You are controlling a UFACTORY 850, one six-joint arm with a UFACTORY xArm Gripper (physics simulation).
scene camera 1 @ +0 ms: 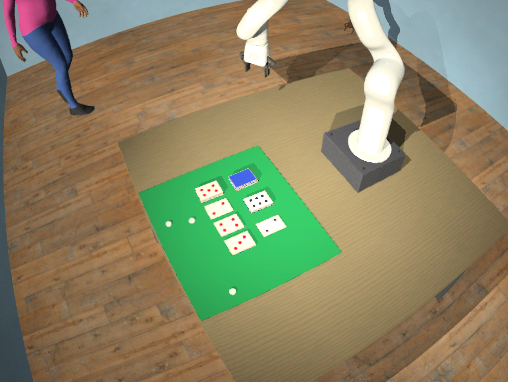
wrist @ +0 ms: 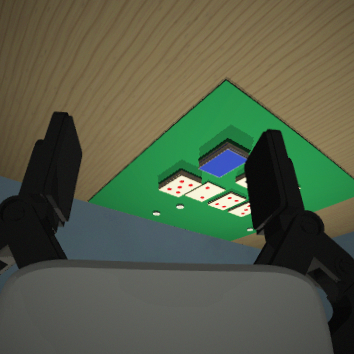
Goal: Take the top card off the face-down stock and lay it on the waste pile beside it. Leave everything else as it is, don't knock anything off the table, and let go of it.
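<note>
The face-down stock (scene camera 1: 243, 178) (wrist: 223, 163) is a thick pile with a blue top, on the green mat (scene camera 1: 200, 280) (wrist: 225, 102). Beside it lies a raised face-up pile with several black pips (scene camera 1: 258, 201) (wrist: 242, 180), mostly hidden by a finger in the wrist view. Another raised face-up pile with several red pips (scene camera 1: 209, 191) (wrist: 180, 185) also lies near the stock. I cannot tell for certain which is the waste pile. My gripper (scene camera 1: 257, 73) (wrist: 167, 138) is open and empty, high up and well away from the cards.
Face-up cards lie close by: a red two (scene camera 1: 219, 208) (wrist: 205, 191), a red four (scene camera 1: 229, 225) (wrist: 226, 201), a red three (scene camera 1: 240, 242) and a black two (scene camera 1: 271, 226). Three small white pieces (scene camera 1: 168, 224) (scene camera 1: 192, 220) (scene camera 1: 232, 291) sit on the mat. A person (scene camera 1: 42, 30) stands beyond the table (scene camera 1: 400, 240).
</note>
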